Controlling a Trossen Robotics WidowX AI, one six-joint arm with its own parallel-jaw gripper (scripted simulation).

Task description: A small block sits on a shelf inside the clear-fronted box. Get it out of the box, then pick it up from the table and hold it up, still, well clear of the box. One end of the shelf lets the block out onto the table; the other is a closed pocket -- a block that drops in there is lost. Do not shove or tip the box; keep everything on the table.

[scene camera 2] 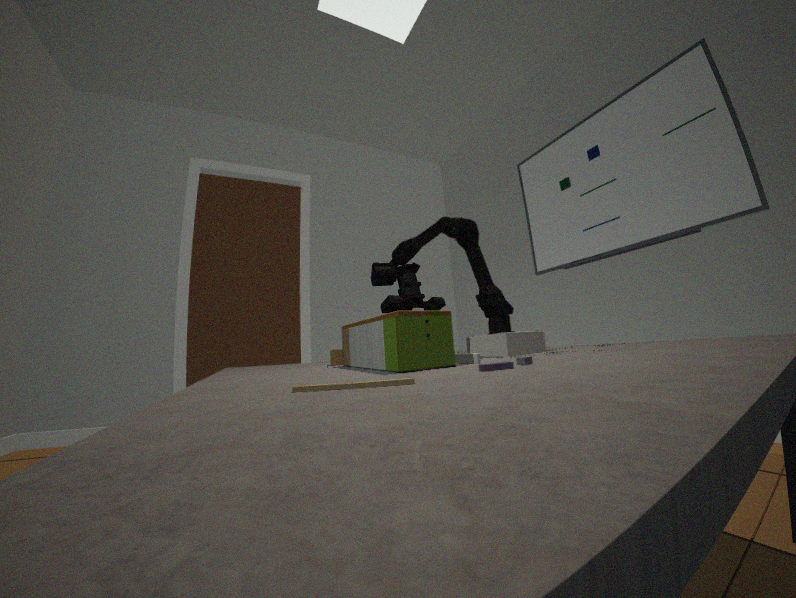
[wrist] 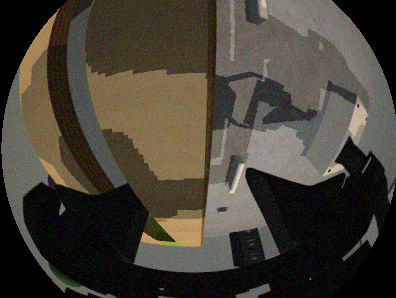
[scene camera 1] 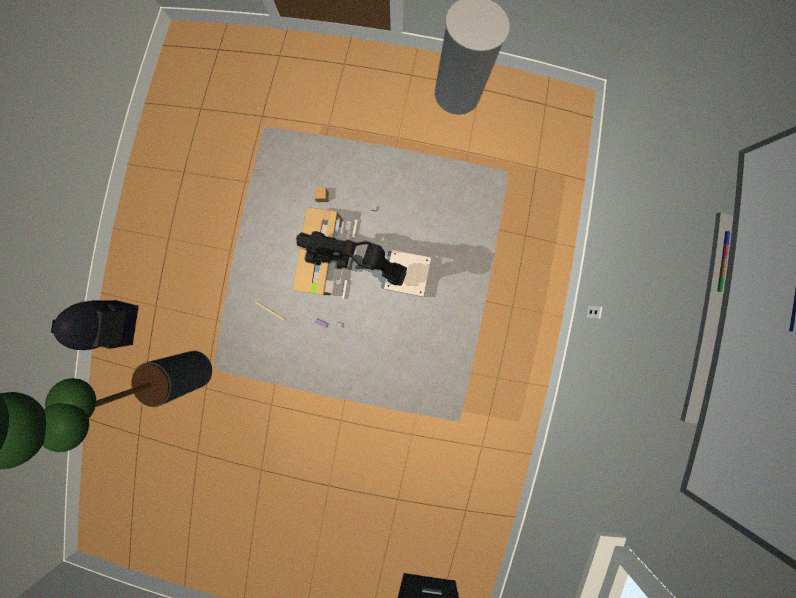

Scene:
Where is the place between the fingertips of my gripper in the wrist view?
At 203, 174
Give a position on a thin wooden stick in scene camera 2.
At 408, 381

